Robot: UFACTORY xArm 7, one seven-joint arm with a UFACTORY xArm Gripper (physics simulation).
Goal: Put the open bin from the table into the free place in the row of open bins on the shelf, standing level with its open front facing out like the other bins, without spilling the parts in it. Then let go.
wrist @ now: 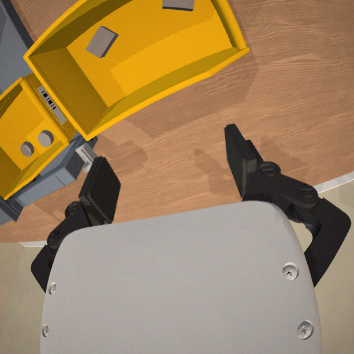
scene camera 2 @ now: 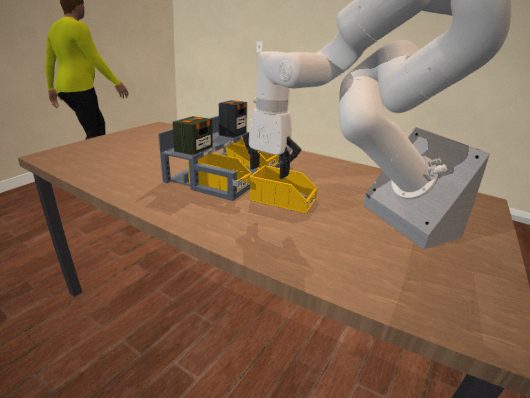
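Seen in the pictures: gripper, between the fingertips: [wrist: 165, 155] [scene camera 2: 268, 172]; arm's base, origin of its link: [scene camera 2: 414, 178].
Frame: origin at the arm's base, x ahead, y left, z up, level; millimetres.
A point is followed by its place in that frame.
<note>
The yellow open bin [scene camera 2: 280, 192] @(x 296, y 188, z -77 mm) [wrist: 165, 62] @(x 303, y 175, z -120 mm) stands upright on the table, close in front of the shelf. Its low front faces the robot base. Grey blocks [wrist: 102, 41] @(x 359, y 133, z -105 mm) [wrist: 178, 4] @(x 279, y 114, z -105 mm) lie in it. My gripper [scene camera 2: 270, 166] @(x 311, y 224, z -14 mm) [wrist: 165, 155] @(x 311, y 224, z -14 mm) is open and empty, pointing down. One finger overlaps the bin's rim in the scene view; in the wrist view the bin lies beyond the fingertips, apart from them. The grey shelf [scene camera 2: 212, 192] @(x 484, y 267, z -112 mm) [wrist: 57, 174] @(x 433, y 239, z -38 mm) holds a near yellow bin [scene camera 2: 212, 175] @(x 508, y 244, z -72 mm) [wrist: 17, 137] @(x 551, y 203, z -114 mm) with round parts and a far yellow bin [scene camera 2: 239, 150] @(x 603, y 30, z -62 mm). The free place between them is largely hidden.
A green box [scene camera 2: 192, 136] @(x 575, y 260, z 38 mm) and a dark box [scene camera 2: 233, 120] @(x 634, y 30, z 43 mm) stand on the shelf's upper level. The sloped robot base [scene camera 2: 447, 215] @(x -112, y 76, z -39 mm) is on the right of the table [scene camera 2: 330, 250] @(x 84, y 276, z -123 mm). A person [scene camera 2: 72, 55] stands behind the table at the left.
</note>
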